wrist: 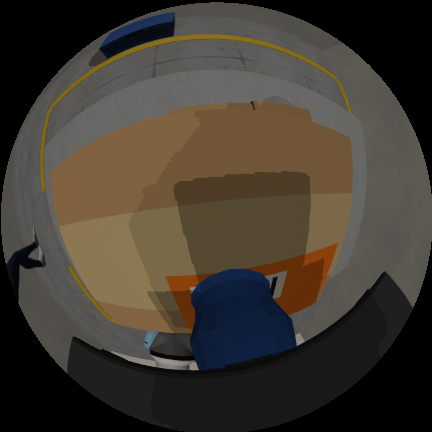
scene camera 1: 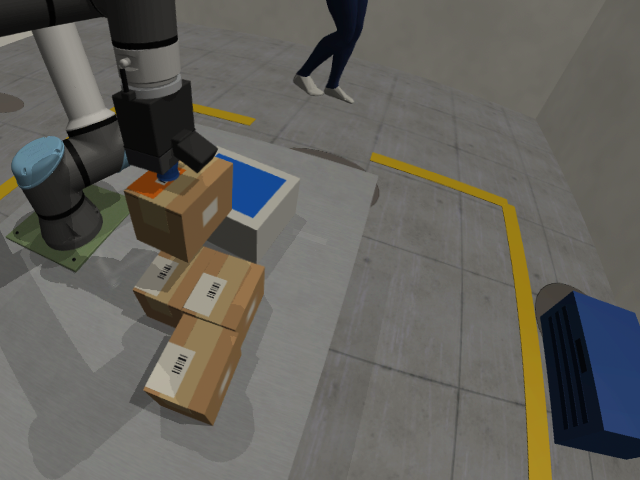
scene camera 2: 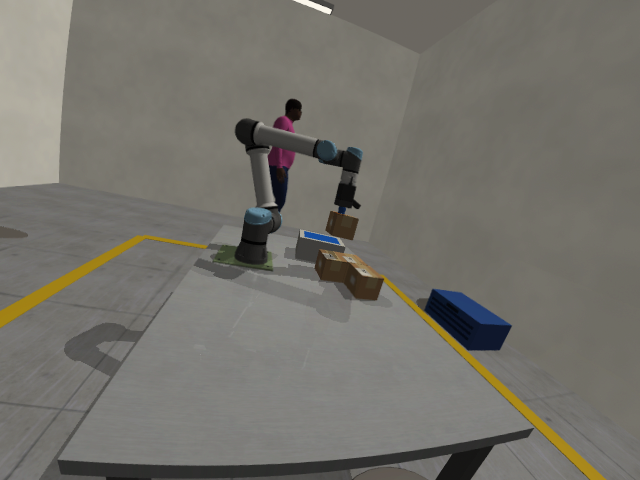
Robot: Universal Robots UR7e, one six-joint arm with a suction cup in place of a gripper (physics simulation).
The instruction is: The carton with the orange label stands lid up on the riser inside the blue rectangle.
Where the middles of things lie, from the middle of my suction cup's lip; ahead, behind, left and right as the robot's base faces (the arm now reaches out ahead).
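Scene:
Grey riser with blue rectangle (scene camera 1: 264, 199): my suction cup 22 cm to the right of it, 25 cm above it, 1 cm short of it.

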